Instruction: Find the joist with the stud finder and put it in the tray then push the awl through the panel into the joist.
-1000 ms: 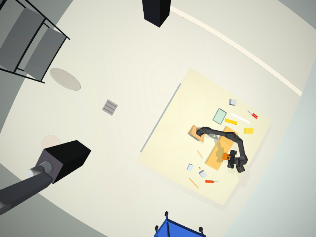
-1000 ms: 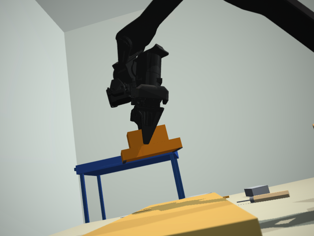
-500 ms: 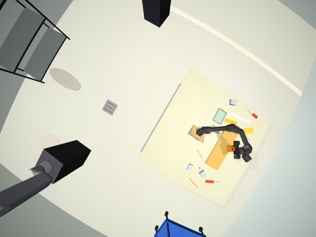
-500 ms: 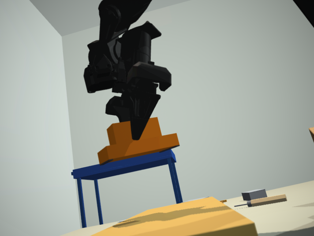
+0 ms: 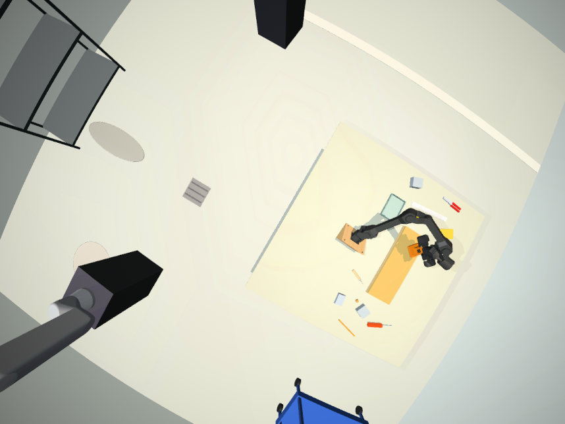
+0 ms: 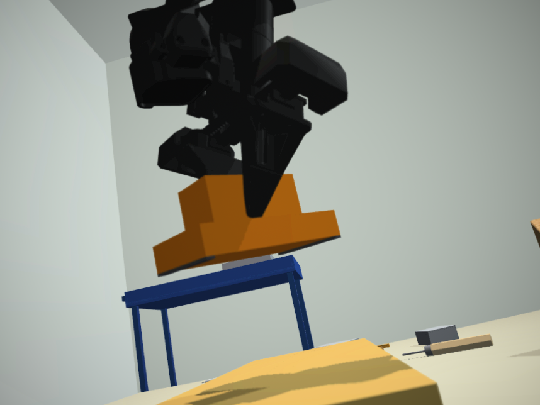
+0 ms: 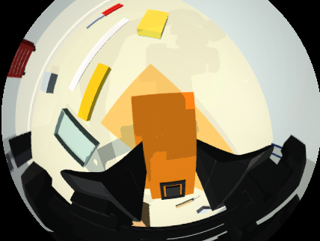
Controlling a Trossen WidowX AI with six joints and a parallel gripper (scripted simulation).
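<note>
Now: gripper tip 2 cm to the left of the stud finder, 2 cm below it and 2 cm past it. The rest, counted from my gripper tip: tray 23 cm behind, 16 cm to the left, 14 cm below; then white ruler 29 cm to the left, 15 cm below, 3 cm ahead; then yellow block 22 cm to the left, 21 cm ahead, 14 cm below.
</note>
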